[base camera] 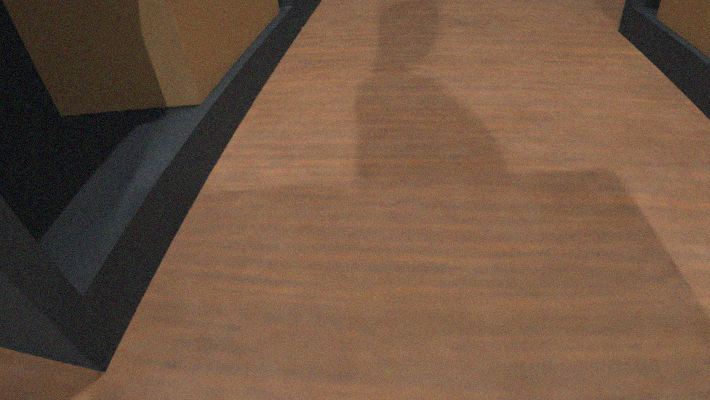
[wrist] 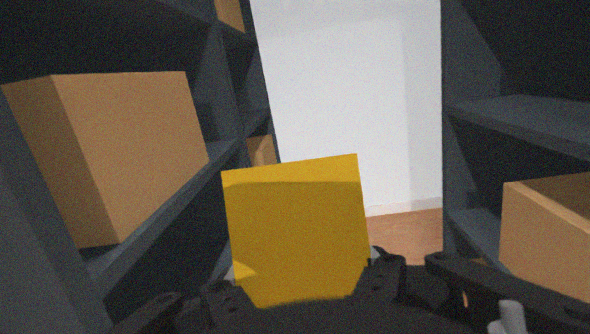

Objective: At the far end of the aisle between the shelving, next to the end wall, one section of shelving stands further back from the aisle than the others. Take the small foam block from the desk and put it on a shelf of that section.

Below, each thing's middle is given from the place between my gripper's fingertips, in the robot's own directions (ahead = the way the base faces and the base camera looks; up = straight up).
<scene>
Now: hand 10 mm past the yellow foam block (wrist: 297, 230) and 20 mm below it.
</scene>
